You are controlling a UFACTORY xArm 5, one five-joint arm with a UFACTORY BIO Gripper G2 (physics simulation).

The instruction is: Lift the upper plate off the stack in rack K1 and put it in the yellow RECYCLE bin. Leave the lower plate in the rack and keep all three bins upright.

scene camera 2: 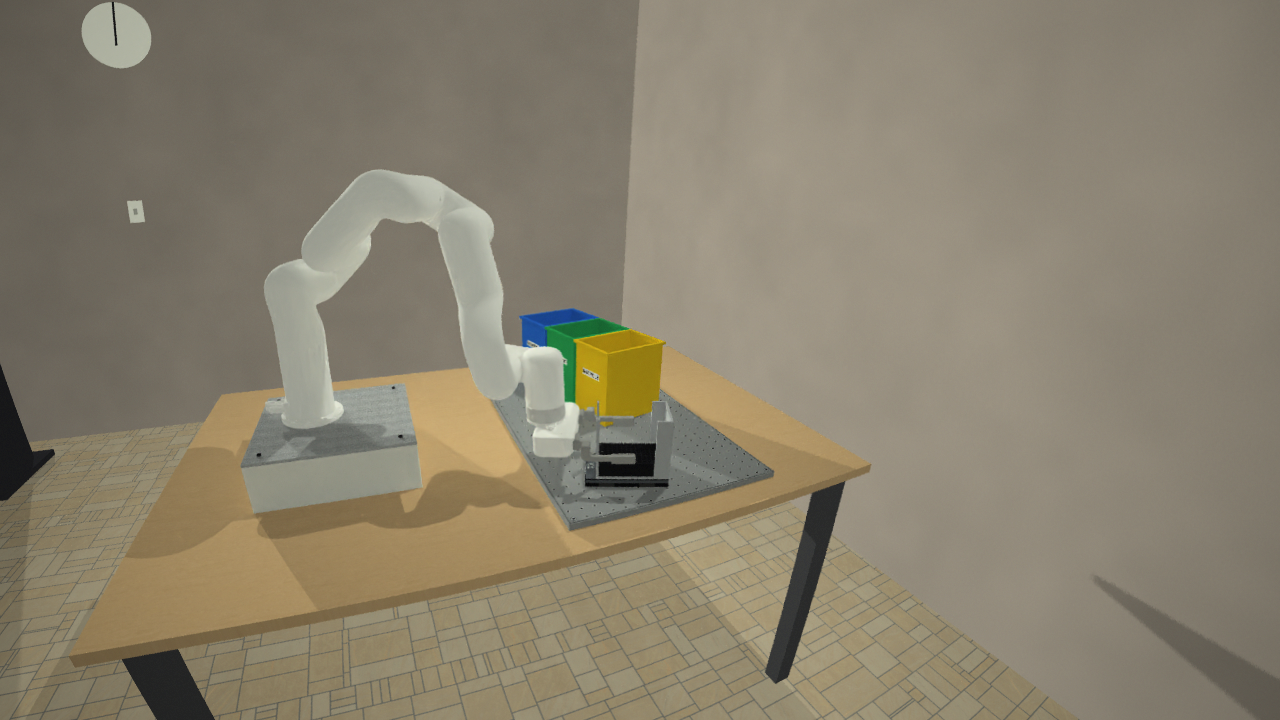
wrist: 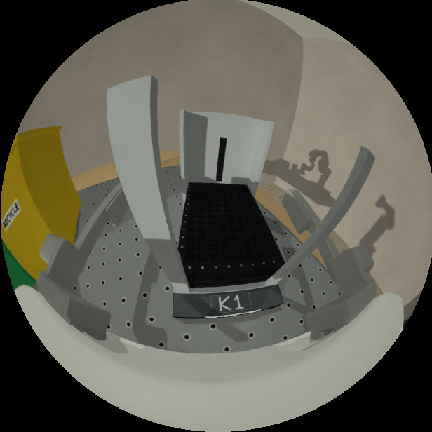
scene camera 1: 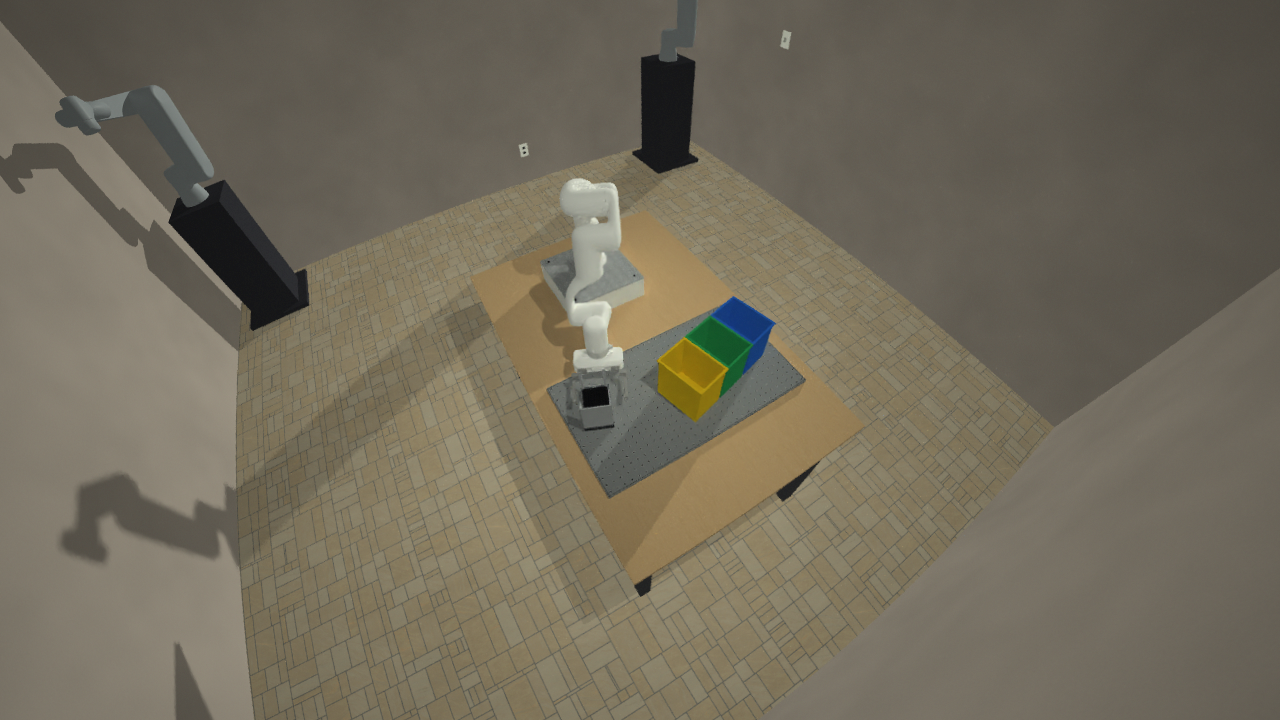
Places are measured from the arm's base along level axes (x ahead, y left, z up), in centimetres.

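Pixels of known places: hand at its tool point: [scene camera 2: 623,439] [scene camera 1: 600,395]; arm's base at its link origin: [scene camera 2: 313,415].
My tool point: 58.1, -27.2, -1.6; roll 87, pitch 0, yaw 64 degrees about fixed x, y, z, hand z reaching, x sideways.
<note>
For each thing: its top centre in the pictures, then the offset to it from my tool point, as dx, dy, dz. Level surfaces: height alone.
- rack K1 at its top centre: [scene camera 2: 628,410] [scene camera 1: 593,385] -0.1, -1.7, +6.9
- yellow RECYCLE bin at its top centre: [scene camera 2: 620,340] [scene camera 1: 692,364] +11.8, +26.8, +11.1
- green bin at its top centre: [scene camera 2: 587,327] [scene camera 1: 719,340] +8.6, +39.5, +11.1
- blue bin at its top centre: [scene camera 2: 559,316] [scene camera 1: 743,319] +5.5, +52.2, +11.1
- perforated grey board at its surface level: dz -6.9
A stack of black plates [scene camera 1: 595,396] [scene camera 2: 626,447] [wrist: 220,220] sits in rack K1 [scene camera 1: 597,418] [scene camera 2: 663,447] [wrist: 200,303]. The upper plate's gridded top faces up; I cannot clearly tell the seam to the lower plate. My gripper [scene camera 1: 597,399] [scene camera 2: 633,439] [wrist: 206,210] is open and empty. Its fingers stand wide apart, one on each side of the rack, and reach forward alongside the stack; neither visibly touches the plates. The yellow RECYCLE bin [scene camera 1: 691,392] [scene camera 2: 631,380] [wrist: 47,190] stands upright, to the left in the wrist view.
The green bin [scene camera 1: 737,365] [scene camera 2: 562,338] and blue bin [scene camera 1: 759,342] [scene camera 2: 534,332] stand upright in a row with the yellow one. The rack's two tall front posts rise between my fingers. Rack and bins stand on a perforated grey board [scene camera 1: 617,470] [scene camera 2: 716,458] [wrist: 120,260].
</note>
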